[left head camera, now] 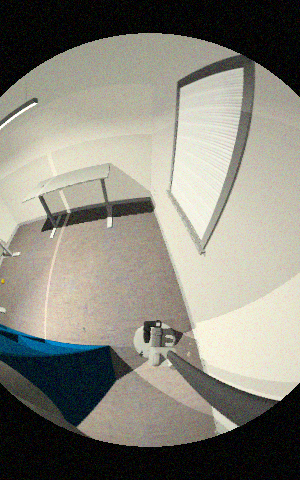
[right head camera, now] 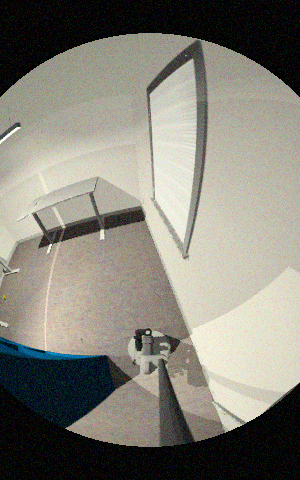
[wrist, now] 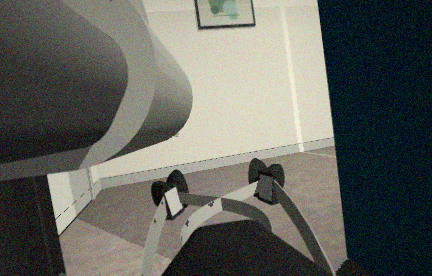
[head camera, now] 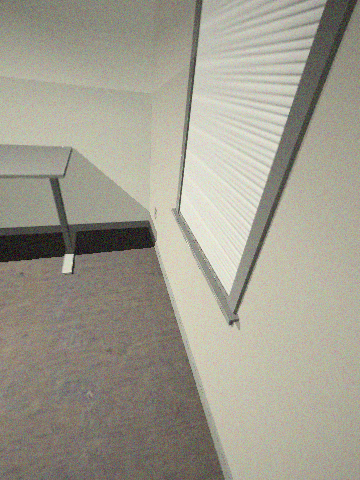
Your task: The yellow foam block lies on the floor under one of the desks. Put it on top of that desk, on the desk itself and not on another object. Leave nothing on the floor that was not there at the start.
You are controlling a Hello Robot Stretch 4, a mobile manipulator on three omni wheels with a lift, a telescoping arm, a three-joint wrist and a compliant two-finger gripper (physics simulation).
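Frame: origin at the robot's base, x ahead, y left, z up, level; metres.
Seen in the pictures: gripper, fingertip midpoint: (left head camera: 146, 356) (right head camera: 139, 365) (wrist: 217, 179).
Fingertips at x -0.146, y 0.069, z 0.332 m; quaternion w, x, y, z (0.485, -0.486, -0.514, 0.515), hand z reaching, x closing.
A point is followed by its place in that frame.
A small yellow spot, which looks like the foam block (left head camera: 2, 281) {x 0.065, y 2.954, z 0.006 m} (right head camera: 4, 297) {x 0.069, y 2.949, z -0.003 m}, lies on the floor at the far left edge of both side head views. It lies between white desk feet (left head camera: 15, 254) {x 0.743, y 2.973, z -0.007 m} (right head camera: 12, 271) {x 0.712, y 3.092, z -0.001 m}; the top of that desk does not show. Another desk (head camera: 30, 161) {x 1.858, y 1.053, z 0.922 m} (left head camera: 75, 179) {x 1.655, y 1.243, z 0.922 m} (right head camera: 70, 191) {x 1.785, y 1.208, z 0.923 m} with a pale top stands by the far wall. My gripper (wrist: 217, 179) {x -0.146, y 0.069, z 0.332 m} is open and empty in the wrist view, far from the block. The block does not show in the head view or the wrist view.
A tall blue partition (left head camera: 65, 380) {x -0.283, y 0.444, z 0.896 m} (right head camera: 55, 385) {x -0.297, y 0.440, z 0.878 m} (wrist: 382, 125) {x -0.431, y 0.405, z 0.332 m} stands close on the left in the side head views. A wall with a blind-covered window (head camera: 240, 140) {x 0.913, y -0.227, z 1.384 m} (left head camera: 210, 150) {x 0.900, y -0.230, z 1.435 m} (right head camera: 173, 145) {x 0.970, y -0.211, z 1.461 m} runs along the right. A framed picture (wrist: 225, 12) {x -2.322, y 0.245, z 1.368 m} hangs on a wall.
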